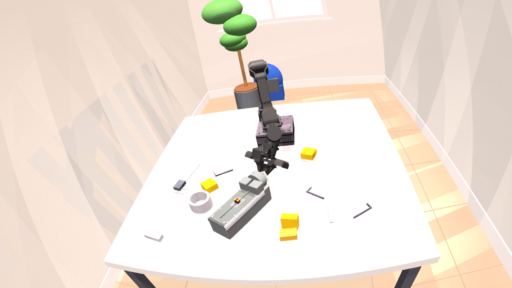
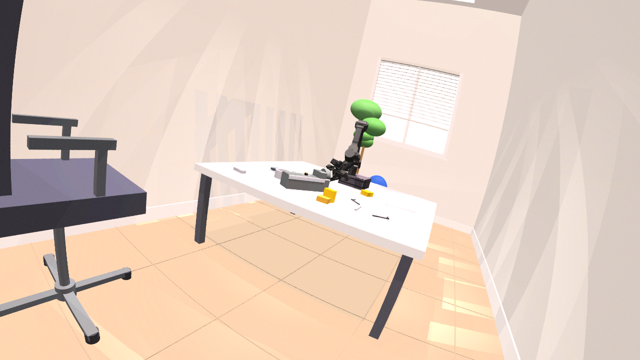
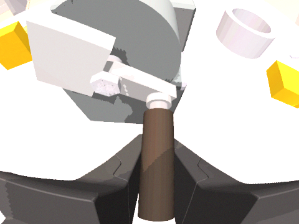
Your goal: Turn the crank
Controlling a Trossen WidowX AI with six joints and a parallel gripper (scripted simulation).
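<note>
Right now my gripper tip is 3 cm below the brown crank handle, 1 cm to the right of it and 1 cm past it. Round my gripper tip: red pointer (16 cm ahead, 5 cm to the right, 3 cm above).
</note>
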